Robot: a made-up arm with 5 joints.
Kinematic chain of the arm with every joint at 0, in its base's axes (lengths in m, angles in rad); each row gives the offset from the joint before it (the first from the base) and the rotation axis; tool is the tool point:
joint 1: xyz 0 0 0.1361 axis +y
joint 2: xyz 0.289 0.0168 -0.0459 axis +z
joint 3: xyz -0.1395 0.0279 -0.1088 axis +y
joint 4: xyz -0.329 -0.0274 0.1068 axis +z
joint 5: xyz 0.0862 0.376 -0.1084 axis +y
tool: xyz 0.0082 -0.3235 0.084
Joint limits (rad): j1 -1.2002..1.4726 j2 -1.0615..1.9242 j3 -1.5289..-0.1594 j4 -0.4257..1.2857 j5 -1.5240..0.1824
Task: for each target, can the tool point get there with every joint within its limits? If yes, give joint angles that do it. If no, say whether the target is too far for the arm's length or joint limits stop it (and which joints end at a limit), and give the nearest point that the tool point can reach.
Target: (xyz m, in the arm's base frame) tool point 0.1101 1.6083 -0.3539
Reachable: no: too far | nearest point 0.0604 0.5029 -0.1326 | short by 1.128 m
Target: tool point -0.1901 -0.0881 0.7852
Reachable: no: joint limits stop it (at a limit: joint 1, joint 3, joint 4) | nearest point -0.1738 -0.0398 0.3453 | short by 0.443 m
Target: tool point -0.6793 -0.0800 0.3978
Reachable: no: joint limits stop it (at a limit: joint 1, joint 4, joint 5) | nearest point -0.4346 -0.0460 0.2043 | short by 0.314 m
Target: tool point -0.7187 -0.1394 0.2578
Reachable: no: joint limits stop it (at a limit: joint 1, joint 4, joint 5) | nearest point -0.4720 -0.0913 0.1335 | short by 0.280 m
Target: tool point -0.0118 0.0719 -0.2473
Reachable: yes | joints 0.0744 -0.0621 -1.3426 -0.2086 -0.3359
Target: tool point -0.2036 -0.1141 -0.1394
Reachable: yes | joints 0.5558 0.6257 -1.0783 0.3139 -0.0092
